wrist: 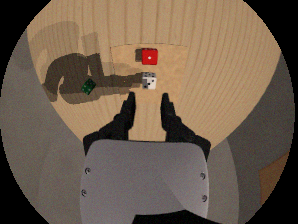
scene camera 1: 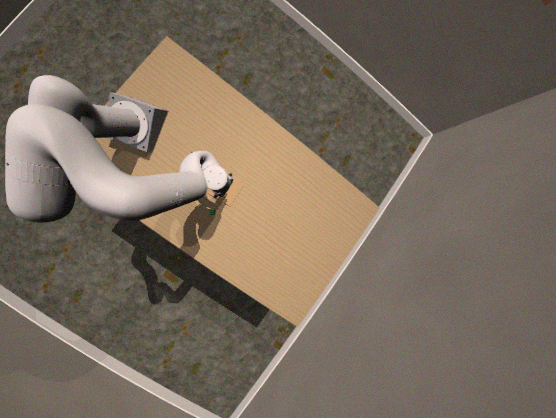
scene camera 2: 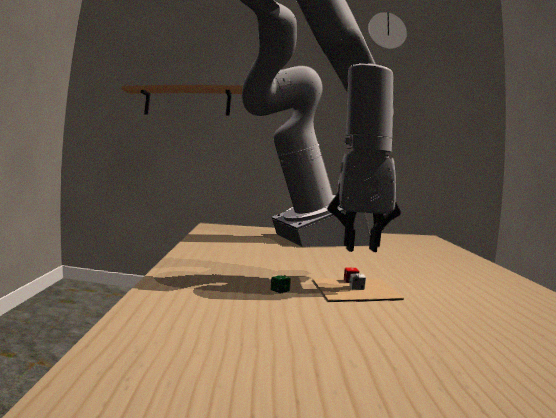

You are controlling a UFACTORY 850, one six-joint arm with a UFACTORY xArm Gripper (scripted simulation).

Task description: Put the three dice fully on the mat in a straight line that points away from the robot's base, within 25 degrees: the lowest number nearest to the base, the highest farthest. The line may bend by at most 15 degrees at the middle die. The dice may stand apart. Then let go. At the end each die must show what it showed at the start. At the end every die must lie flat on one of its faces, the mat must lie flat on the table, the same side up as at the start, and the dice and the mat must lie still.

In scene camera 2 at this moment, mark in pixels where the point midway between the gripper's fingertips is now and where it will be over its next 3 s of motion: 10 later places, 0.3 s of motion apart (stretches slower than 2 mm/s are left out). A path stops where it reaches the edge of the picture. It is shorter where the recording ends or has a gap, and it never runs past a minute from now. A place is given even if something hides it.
The gripper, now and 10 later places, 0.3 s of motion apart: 361,250; 362,241; 362,234; 362,233; 358,233; 347,234; 337,235; 326,236; 314,236; 302,237; 290,237
